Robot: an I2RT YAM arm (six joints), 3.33 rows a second.
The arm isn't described. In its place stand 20 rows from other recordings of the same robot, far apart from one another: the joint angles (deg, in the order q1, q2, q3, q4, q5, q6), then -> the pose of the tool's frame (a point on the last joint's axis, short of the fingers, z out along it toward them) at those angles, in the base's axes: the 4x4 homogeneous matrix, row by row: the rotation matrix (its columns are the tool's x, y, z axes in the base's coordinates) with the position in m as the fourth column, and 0 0 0 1 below.
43.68 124.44 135.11 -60.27 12.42 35.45 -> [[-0.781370 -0.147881 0.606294 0.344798], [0.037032 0.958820 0.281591 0.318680], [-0.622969 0.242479 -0.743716 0.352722], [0 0 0 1]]
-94.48 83.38 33.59 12.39 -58.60 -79.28 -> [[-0.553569 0.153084 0.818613 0.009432], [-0.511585 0.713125 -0.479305 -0.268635], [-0.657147 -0.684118 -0.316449 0.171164], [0 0 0 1]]
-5.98 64.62 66.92 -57.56 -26.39 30.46 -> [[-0.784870 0.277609 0.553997 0.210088], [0.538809 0.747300 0.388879 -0.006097], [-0.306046 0.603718 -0.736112 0.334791], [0 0 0 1]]
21.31 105.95 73.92 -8.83 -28.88 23.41 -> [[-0.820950 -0.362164 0.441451 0.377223], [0.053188 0.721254 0.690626 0.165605], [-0.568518 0.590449 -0.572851 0.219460], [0 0 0 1]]
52.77 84.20 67.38 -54.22 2.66 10.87 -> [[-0.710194 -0.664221 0.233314 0.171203], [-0.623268 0.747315 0.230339 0.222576], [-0.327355 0.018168 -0.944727 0.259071], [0 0 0 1]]
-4.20 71.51 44.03 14.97 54.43 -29.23 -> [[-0.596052 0.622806 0.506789 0.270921], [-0.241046 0.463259 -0.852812 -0.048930], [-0.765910 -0.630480 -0.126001 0.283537], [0 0 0 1]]
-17.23 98.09 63.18 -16.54 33.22 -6.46 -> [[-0.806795 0.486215 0.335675 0.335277], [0.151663 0.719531 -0.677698 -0.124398], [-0.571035 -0.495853 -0.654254 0.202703], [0 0 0 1]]
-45.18 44.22 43.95 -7.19 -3.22 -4.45 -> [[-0.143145 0.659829 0.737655 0.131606], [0.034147 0.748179 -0.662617 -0.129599], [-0.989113 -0.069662 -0.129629 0.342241], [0 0 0 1]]
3.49 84.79 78.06 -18.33 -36.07 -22.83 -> [[-0.164015 -0.700043 0.695010 0.337564], [-0.324204 0.703667 0.632254 0.041587], [-0.931660 -0.121626 -0.342369 0.363753], [0 0 0 1]]
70.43 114.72 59.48 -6.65 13.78 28.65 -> [[-0.680009 -0.628427 0.377713 0.132103], [-0.522660 0.776759 0.351385 0.346290], [-0.514212 0.041529 -0.856657 0.090471], [0 0 0 1]]
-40.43 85.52 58.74 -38.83 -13.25 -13.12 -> [[-0.802105 0.387247 0.454607 0.226041], [0.393106 0.915443 -0.086207 -0.181860], [-0.449550 0.109562 -0.886511 0.220916], [0 0 0 1]]
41.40 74.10 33.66 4.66 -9.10 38.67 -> [[-0.810564 -0.310936 0.496290 0.192513], [0.107896 0.753628 0.648385 0.177230], [-0.575625 0.579105 -0.577316 0.190329], [0 0 0 1]]
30.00 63.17 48.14 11.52 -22.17 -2.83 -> [[-0.013990 -0.790876 0.611816 0.218266], [-0.060873 0.611415 0.788965 0.141529], [-0.998047 -0.026206 -0.056696 0.336946], [0 0 0 1]]
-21.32 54.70 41.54 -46.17 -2.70 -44.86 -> [[-0.808341 -0.323626 0.491783 0.164152], [-0.440871 0.886367 -0.141369 -0.062266], [-0.390150 -0.331088 -0.859165 0.237372], [0 0 0 1]]
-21.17 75.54 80.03 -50.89 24.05 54.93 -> [[0.096399 0.892770 0.440078 0.243815], [0.764159 0.216926 -0.607457 -0.109981], [-0.637784 0.394848 -0.661307 0.371003], [0 0 0 1]]
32.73 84.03 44.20 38.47 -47.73 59.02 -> [[-0.855617 -0.490412 0.165577 0.252456], [0.135585 0.096371 0.986068 0.193577], [-0.499536 0.866146 -0.015964 0.262897], [0 0 0 1]]
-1.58 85.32 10.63 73.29 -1.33 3.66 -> [[-0.024094 0.005920 0.999692 0.230513], [0.064507 0.997908 -0.004355 -0.005531], [-0.997626 0.064382 -0.024426 0.153481], [0 0 0 1]]
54.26 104.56 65.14 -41.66 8.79 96.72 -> [[-0.715363 0.665324 0.213540 0.197558], [0.686214 0.726552 0.035117 0.265214], [-0.131784 0.171656 -0.976303 0.151938], [0 0 0 1]]
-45.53 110.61 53.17 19.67 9.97 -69.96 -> [[-0.897388 -0.129394 0.421844 0.262901], [-0.406653 0.613586 -0.676864 -0.276609], [-0.171255 -0.778954 -0.603244 0.119604], [0 0 0 1]]
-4.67 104.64 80.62 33.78 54.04 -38.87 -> [[-0.397403 0.762268 0.510899 0.424693], [-0.337278 0.396448 -0.853858 -0.063603], [-0.853413 -0.511641 0.099546 0.340094], [0 0 0 1]]
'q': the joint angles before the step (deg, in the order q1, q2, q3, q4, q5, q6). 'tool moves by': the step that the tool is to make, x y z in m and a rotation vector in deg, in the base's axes. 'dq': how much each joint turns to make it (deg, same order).
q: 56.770 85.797 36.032 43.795 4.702 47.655
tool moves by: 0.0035 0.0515 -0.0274 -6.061 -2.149 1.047
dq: 4.432 13.344 8.092 1.686 4.020 -4.493
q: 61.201 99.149 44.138 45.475 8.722 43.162
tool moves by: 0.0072 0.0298 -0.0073 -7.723 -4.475 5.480
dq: 0.914 5.843 7.379 -5.156 -2.987 -8.418
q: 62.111 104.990 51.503 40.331 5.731 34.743
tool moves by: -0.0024 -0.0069 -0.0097 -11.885 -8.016 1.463
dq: 0.025 -0.793 -1.074 -5.010 2.066 -12.637
